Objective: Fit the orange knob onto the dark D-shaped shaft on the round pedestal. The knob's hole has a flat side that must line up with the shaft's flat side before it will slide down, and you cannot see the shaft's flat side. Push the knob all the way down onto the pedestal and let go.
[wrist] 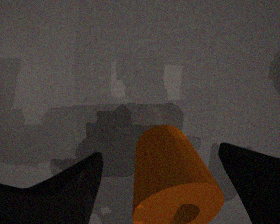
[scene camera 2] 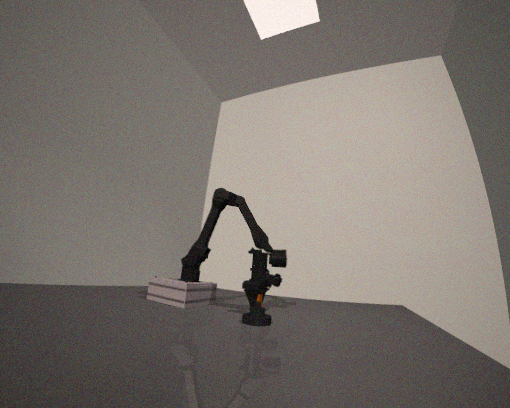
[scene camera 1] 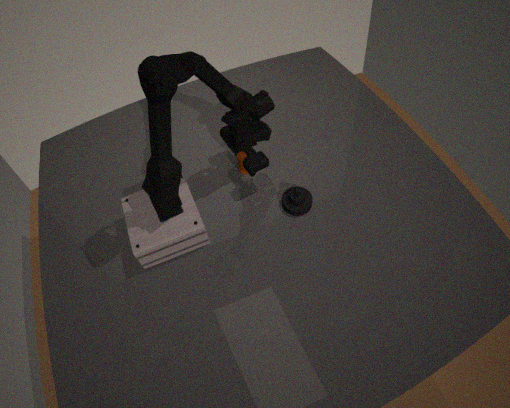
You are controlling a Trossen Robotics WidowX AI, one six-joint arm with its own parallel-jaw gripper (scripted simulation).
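My gripper: visible in wrist view, scene camera 2, scene camera 1 (245,166). Gripper, same spot: (wrist: 75,188) and (scene camera 2: 263,295).
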